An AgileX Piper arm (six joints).
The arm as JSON. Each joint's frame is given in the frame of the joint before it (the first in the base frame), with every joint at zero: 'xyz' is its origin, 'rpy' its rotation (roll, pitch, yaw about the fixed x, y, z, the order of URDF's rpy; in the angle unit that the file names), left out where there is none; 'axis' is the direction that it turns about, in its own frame. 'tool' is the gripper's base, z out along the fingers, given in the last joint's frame.
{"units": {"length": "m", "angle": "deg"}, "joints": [
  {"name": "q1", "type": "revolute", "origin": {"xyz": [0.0, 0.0, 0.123]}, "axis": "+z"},
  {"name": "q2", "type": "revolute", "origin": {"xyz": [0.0, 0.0, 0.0]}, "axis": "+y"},
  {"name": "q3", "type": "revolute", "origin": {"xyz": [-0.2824, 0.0, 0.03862]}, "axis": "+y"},
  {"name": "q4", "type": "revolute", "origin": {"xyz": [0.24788, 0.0, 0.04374]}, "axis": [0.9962, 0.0, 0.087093]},
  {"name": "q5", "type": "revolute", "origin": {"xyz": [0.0, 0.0, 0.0]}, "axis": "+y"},
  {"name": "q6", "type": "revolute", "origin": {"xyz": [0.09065, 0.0, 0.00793]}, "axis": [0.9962, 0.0, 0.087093]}
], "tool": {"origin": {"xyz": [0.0, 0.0, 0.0], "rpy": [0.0, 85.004, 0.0]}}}
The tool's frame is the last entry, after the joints.
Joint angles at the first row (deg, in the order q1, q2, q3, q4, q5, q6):
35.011, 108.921, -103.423, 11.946, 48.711, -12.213
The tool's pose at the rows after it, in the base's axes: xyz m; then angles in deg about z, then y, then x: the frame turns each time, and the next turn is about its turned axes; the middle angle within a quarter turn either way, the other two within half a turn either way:
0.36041 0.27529 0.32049 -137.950 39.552 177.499
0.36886 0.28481 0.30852 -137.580 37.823 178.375
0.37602 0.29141 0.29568 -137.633 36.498 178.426
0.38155 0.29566 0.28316 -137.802 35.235 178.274
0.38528 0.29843 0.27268 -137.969 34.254 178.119
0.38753 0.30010 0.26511 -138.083 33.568 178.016
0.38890 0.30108 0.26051 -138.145 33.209 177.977
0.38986 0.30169 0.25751 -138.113 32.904 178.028
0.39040 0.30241 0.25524 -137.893 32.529 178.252
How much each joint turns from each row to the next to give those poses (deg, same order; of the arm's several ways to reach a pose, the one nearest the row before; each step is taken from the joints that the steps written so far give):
1.108, 3.996, -4.617, -3.895, 2.486, 2.550
0.551, 3.422, -3.174, -1.564, 1.298, 1.146
0.179, 2.729, -1.886, -0.407, 0.440, 0.394
0.020, 2.114, -1.000, -0.082, 0.143, 0.146
0.000, 1.496, -0.392, -0.007, -0.122, 0.080
0.001, 0.961, -0.089, 0.000, -0.187, 0.046
-0.001, 0.574, -0.029, -0.012, -0.187, 0.025
0.000, 0.414, -0.107, -0.070, -0.007, 0.001
0.060, 0.370, -0.212, -0.223, 0.200, 0.001

